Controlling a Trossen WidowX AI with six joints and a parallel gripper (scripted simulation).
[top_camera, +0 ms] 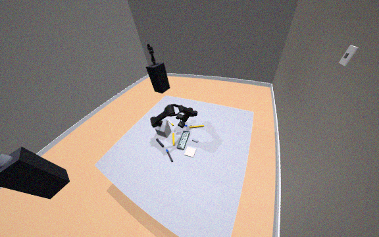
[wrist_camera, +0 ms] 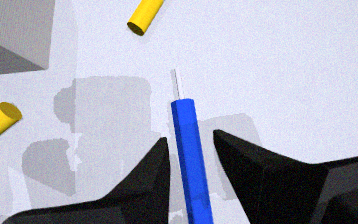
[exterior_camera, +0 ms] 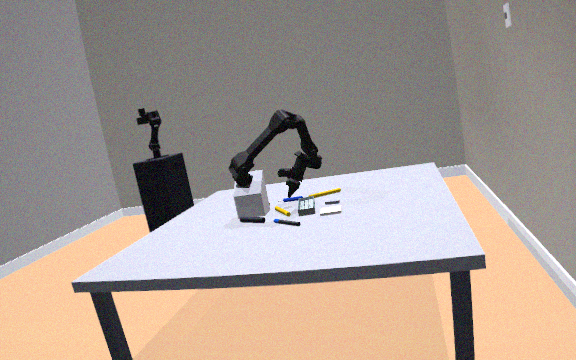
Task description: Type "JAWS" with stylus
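The stylus lies 2 cm behind my gripper tip and 1 cm below it. The rest, counted from my gripper tip: grey block (24 cm ahead, 10 cm to the right, 2 cm below); then grey stylus tip (5 cm behind, 1 cm to the right, 1 cm below); then white marker (13 cm behind, 3 cm to the right, 1 cm below).
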